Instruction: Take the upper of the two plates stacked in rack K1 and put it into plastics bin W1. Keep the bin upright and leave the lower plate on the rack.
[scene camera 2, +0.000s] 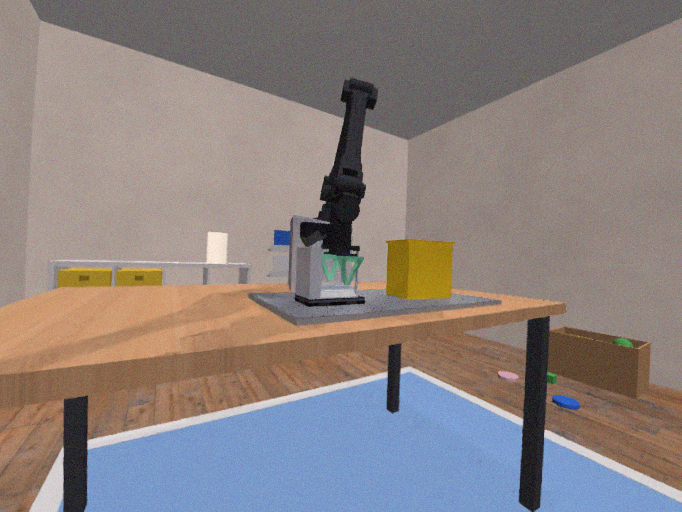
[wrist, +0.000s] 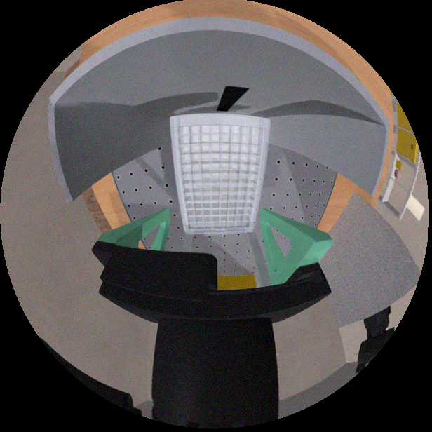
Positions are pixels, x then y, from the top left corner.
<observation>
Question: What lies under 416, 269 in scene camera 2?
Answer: A yellow plastics bin.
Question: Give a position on a pale gridded plate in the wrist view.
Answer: At 219, 159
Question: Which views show my gripper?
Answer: Scene camera 2 and the wrist view: all of them.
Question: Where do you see my gripper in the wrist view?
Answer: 214, 213
</observation>
